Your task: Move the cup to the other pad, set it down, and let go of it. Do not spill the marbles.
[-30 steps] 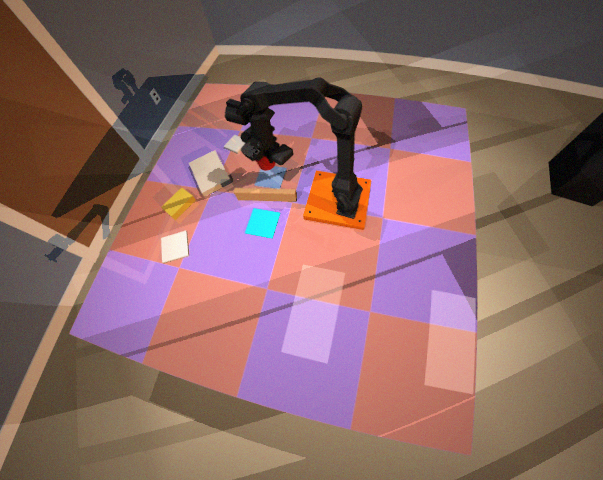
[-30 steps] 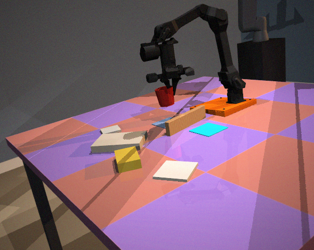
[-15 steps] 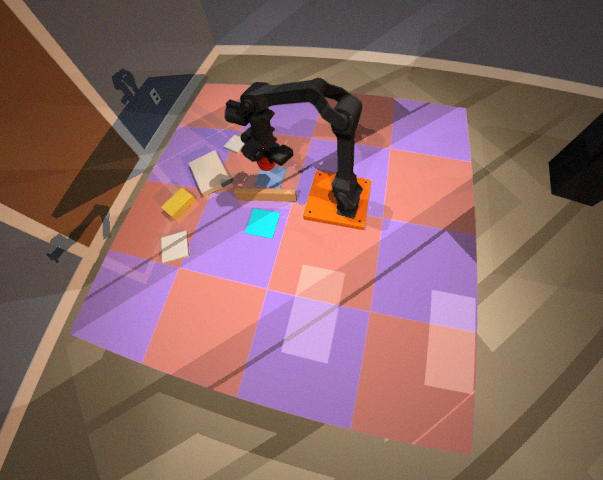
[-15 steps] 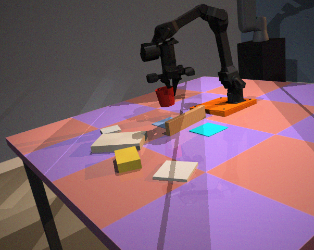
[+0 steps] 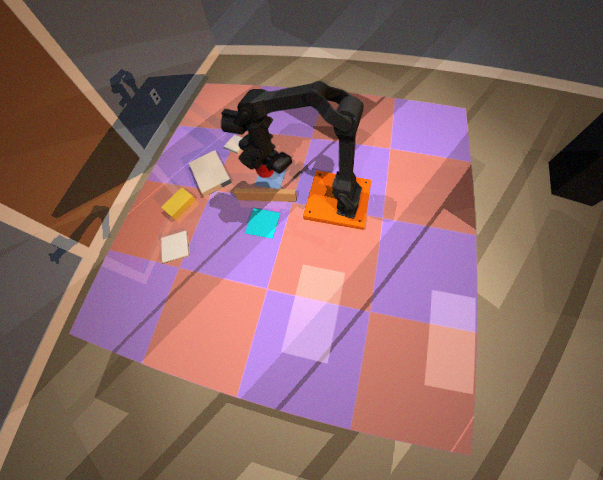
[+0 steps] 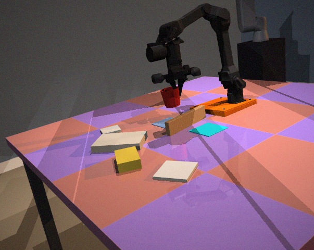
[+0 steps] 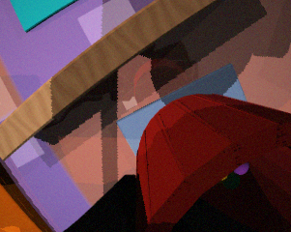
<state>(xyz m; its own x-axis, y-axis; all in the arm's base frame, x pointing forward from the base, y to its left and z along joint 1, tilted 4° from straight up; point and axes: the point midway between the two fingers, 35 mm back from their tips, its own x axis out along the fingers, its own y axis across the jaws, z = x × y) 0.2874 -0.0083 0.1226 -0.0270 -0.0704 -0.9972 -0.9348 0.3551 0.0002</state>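
Now: the green marble 40 mm ahead of my gripper tip, 30 mm to the right of it and 20 mm below it. The rest, counted from my gripper tip: blue-grey pad: 120 mm below, 50 mm to the right, 40 mm ahead; wooden bar: 90 mm below, 50 mm to the left, 10 mm ahead; red cup: 30 mm ahead, 10 mm to the right.
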